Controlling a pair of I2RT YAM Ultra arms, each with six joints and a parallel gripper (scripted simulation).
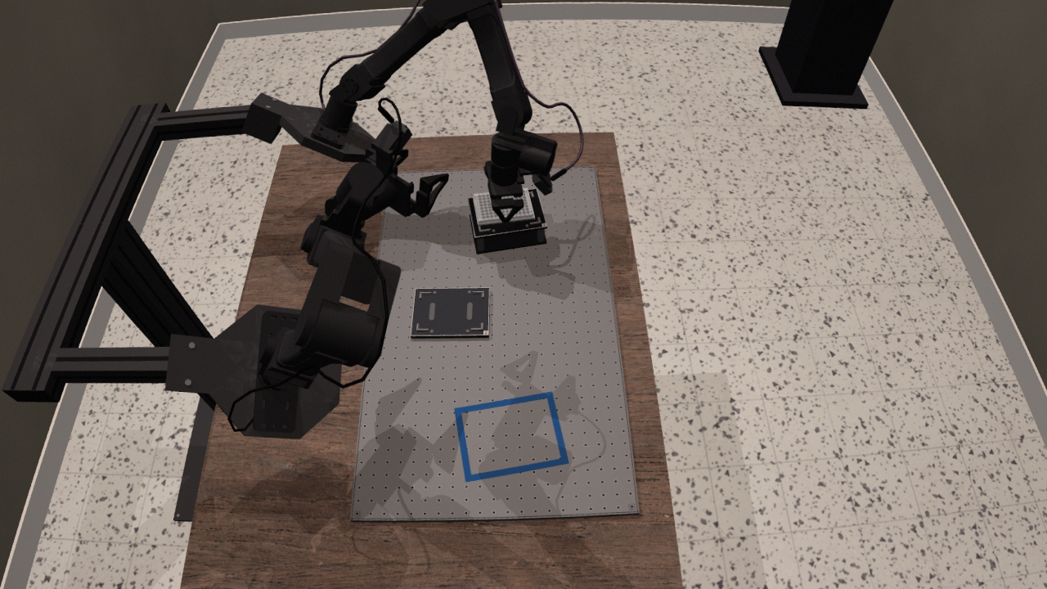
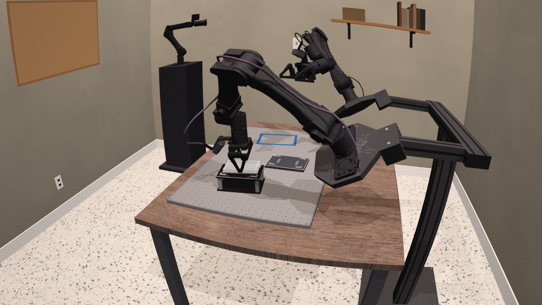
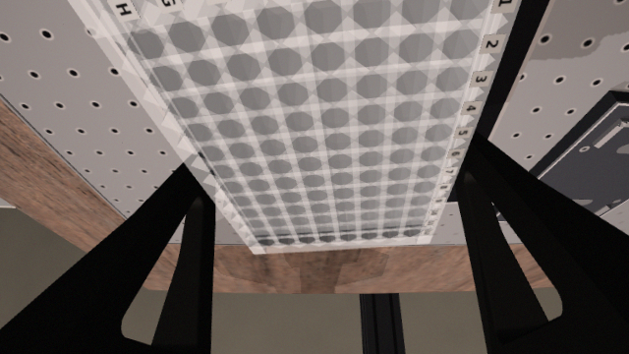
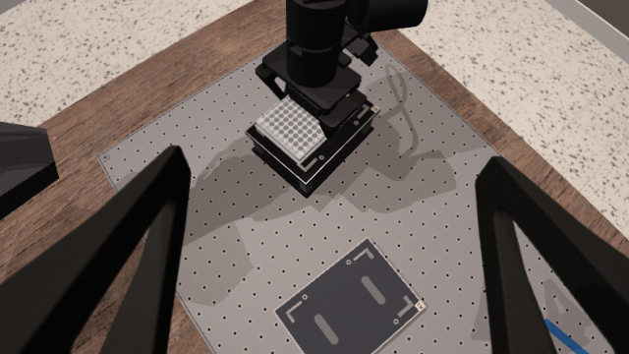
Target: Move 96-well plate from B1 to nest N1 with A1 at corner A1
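Right now my left hand is 3 cm above the raised black nest and 1 cm short of it. From my left hand the other things lie so: clear 96-well plate right at my left hand.
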